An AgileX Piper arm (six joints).
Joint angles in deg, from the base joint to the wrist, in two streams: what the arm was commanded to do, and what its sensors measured. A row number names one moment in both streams.
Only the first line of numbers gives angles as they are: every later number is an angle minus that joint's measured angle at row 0.
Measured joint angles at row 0: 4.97, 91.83, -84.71, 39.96, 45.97, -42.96
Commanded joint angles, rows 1 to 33: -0.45, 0.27, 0.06, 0.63, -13.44, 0.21; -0.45, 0.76, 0.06, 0.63, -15.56, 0.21; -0.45, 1.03, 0.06, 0.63, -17.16, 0.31; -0.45, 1.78, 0.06, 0.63, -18.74, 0.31; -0.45, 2.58, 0.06, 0.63, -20.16, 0.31; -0.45, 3.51, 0.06, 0.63, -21.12, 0.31; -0.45, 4.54, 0.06, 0.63, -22.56, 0.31; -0.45, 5.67, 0.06, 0.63, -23.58, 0.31; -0.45, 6.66, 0.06, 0.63, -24.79, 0.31; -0.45, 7.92, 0.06, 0.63, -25.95, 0.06; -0.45, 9.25, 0.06, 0.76, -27.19, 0.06; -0.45, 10.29, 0.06, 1.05, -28.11, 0.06; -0.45, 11.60, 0.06, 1.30, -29.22, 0.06; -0.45, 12.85, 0.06, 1.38, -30.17, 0.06; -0.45, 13.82, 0.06, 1.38, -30.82, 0.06; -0.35, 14.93, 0.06, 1.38, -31.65, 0.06; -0.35, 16.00, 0.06, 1.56, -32.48, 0.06; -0.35, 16.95, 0.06, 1.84, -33.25, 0.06; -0.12, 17.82, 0.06, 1.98, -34.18, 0.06; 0.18, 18.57, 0.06, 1.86, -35.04, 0.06; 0.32, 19.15, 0.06, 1.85, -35.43, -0.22; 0.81, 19.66, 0.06, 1.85, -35.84, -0.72; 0.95, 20.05, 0.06, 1.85, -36.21, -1.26; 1.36, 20.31, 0.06, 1.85, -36.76, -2.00; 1.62, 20.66, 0.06, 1.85, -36.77, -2.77; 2.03, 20.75, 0.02, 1.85, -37.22, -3.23; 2.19, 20.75, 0.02, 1.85, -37.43, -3.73; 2.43, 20.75, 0.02, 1.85, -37.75, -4.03; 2.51, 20.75, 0.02, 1.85, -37.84, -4.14; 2.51, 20.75, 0.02, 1.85, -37.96, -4.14; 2.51, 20.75, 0.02, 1.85, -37.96, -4.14; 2.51, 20.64, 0.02, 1.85, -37.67, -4.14; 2.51, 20.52, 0.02, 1.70, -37.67, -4.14
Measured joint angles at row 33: 2.53, 21.07, 0.08, 1.56, -37.01, -3.45
